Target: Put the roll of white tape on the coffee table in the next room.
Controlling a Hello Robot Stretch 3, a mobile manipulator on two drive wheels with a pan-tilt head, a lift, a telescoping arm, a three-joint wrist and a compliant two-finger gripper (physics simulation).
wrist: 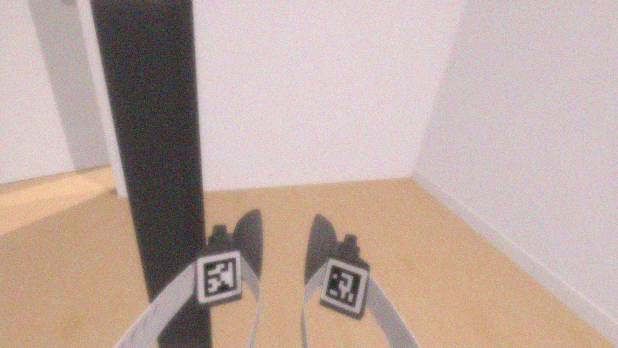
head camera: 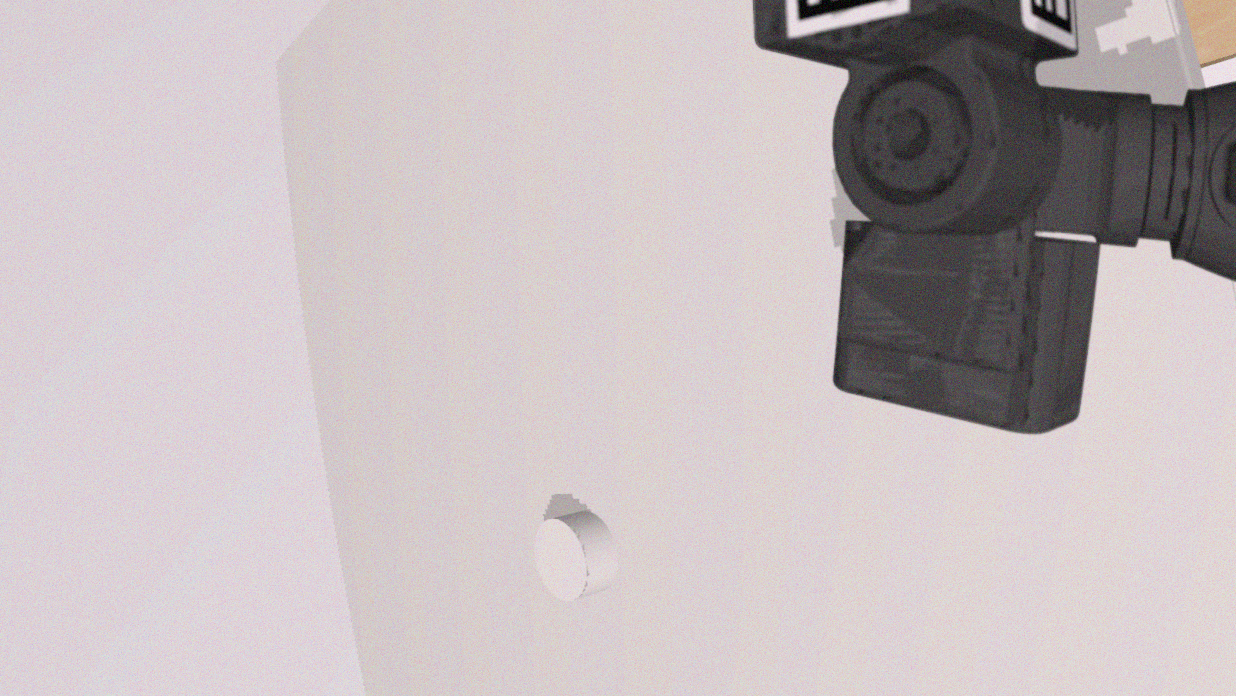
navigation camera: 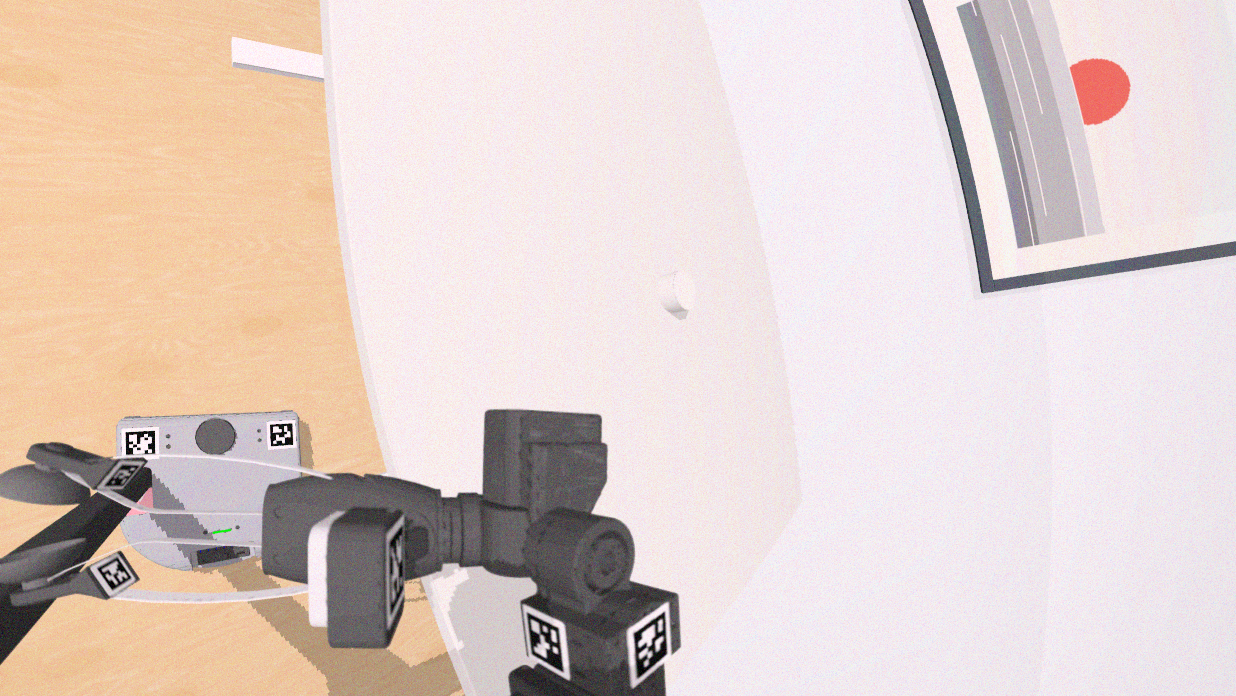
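Pixels of known places: gripper, fingertip midpoint: (wrist: 285,236); robot's base at its link origin: (navigation camera: 215,434).
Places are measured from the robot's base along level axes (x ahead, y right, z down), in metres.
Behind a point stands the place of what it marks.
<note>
A small white roll (head camera: 573,555) {x 0.170, y 0.442, z -0.974 m} (navigation camera: 677,293) {x 0.169, y 0.437, z -0.974 m}, which looks like the roll of white tape, rests on a large white table (head camera: 691,363) {x 0.057, y 0.368, z -0.950 m} (navigation camera: 501,216) {x 0.214, y 0.205, z -0.950 m}. In the navigation view it is nearer the wall side of the top than the floor side. My gripper (navigation camera: 38,523) (wrist: 285,236) {x 0.008, y -0.100, z -0.915 m} is partly open and holds nothing. It hangs over the robot's base side, to the left of the table in the navigation view, well apart from the roll, and points away from it. The coffee table does not show in these views.
My wrist and arm parts (navigation camera: 575,553) {x -0.011, y 0.128, z -1.106 m} overlap the table's near part in the navigation view. My base (navigation camera: 207,484) {x -0.092, y -0.019, z -0.160 m} is on the wooden floor (navigation camera: 155,216) {x 0.505, y -0.149, z 0.000 m}. The black mast (wrist: 160,150) {x -0.063, y -0.117, z -0.961 m} stands left of the fingers. A framed picture (navigation camera: 990,280) {x 0.186, y 0.850, z -1.346 m} hangs on the white wall (navigation camera: 908,432) {x -0.069, y 0.923, z -1.177 m} behind the table.
</note>
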